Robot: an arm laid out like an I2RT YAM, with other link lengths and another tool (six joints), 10 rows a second.
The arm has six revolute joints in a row. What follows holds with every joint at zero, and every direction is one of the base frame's.
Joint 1 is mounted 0.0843 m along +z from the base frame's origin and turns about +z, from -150 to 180 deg.
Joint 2 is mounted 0.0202 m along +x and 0.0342 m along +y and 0.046 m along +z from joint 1 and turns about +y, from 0 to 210 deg.
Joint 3 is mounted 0.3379 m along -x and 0.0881 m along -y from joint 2 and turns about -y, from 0 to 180 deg.
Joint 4 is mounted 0.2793 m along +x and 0.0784 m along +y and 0.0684 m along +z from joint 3 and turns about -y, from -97 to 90 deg.
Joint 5 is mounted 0.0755 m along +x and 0.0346 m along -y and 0.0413 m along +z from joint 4 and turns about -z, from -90 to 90 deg.
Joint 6 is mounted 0.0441 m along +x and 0.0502 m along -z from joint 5 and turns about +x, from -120 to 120 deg.
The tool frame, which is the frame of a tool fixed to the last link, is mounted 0.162 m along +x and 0.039 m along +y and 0.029 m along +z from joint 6; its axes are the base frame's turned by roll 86.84, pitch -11.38 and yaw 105.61 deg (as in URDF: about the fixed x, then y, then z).
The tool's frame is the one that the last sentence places.
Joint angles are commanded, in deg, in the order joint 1, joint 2, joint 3, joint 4, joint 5, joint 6. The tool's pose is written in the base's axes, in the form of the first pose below.
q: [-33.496, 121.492, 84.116, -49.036, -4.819, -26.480]
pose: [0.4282 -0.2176 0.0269], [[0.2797 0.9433 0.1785], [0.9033 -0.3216 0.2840], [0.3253 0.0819 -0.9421]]
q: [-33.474, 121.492, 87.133, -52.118, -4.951, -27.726]
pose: [0.4323 -0.2193 0.0410], [[0.2593 0.9501 0.1733], [0.9091 -0.3006 0.2882], [0.3260 0.0828 -0.9418]]
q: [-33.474, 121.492, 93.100, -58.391, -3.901, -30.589]
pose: [0.4348 -0.2250 0.0682], [[0.2187 0.9646 0.1472], [0.9261 -0.2527 0.2801], [0.3074 0.0751 -0.9486]]
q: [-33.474, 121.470, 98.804, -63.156, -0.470, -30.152]
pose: [0.4372 -0.2413 0.0933], [[0.2347 0.9631 0.1319], [0.9398 -0.2595 0.2224], [0.2485 0.0718 -0.9660]]
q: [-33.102, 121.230, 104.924, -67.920, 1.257, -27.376]
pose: [0.4454 -0.2506 0.1252], [[0.2742 0.9499 0.1500], [0.9371 -0.2989 0.1803], [0.2161 0.0911 -0.9721]]
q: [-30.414, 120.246, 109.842, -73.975, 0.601, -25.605]
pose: [0.4539 -0.2253 0.1583], [[0.2567 0.9544 0.1523], [0.9387 -0.2837 0.1959], [0.2302 0.0927 -0.9687]]
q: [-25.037, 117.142, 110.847, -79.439, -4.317, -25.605]
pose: [0.4578 -0.1553 0.1917], [[0.1565 0.9769 0.1456], [0.9359 -0.1938 0.2941], [0.3155 0.0902 -0.9446]]
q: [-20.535, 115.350, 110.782, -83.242, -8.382, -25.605]
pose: [0.4539 -0.0983 0.2094], [[0.0820 0.9903 0.1122], [0.9178 -0.1190 0.3788], [0.3884 0.0719 -0.9187]]
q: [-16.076, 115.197, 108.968, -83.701, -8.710, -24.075]
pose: [0.4523 -0.0596 0.2017], [[0.0495 0.9971 0.0583], [0.9138 -0.0687 0.4004], [0.4032 0.0335 -0.9145]]
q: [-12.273, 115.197, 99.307, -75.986, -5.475, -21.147]
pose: [0.4482 -0.0400 0.1492], [[0.0544 0.9985 0.0030], [0.9320 -0.0519 0.3587], [0.3583 -0.0167 -0.9334]]
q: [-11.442, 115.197, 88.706, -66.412, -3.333, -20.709]
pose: [0.4358 -0.0387 0.0943], [[0.0553 0.9982 -0.0242], [0.9438 -0.0444 0.3276], [0.3259 -0.0410 -0.9445]]
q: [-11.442, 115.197, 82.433, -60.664, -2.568, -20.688]
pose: [0.4243 -0.0391 0.0633], [[0.0587 0.9976 -0.0353], [0.9474 -0.0445 0.3169], [0.3146 -0.0521 -0.9478]]
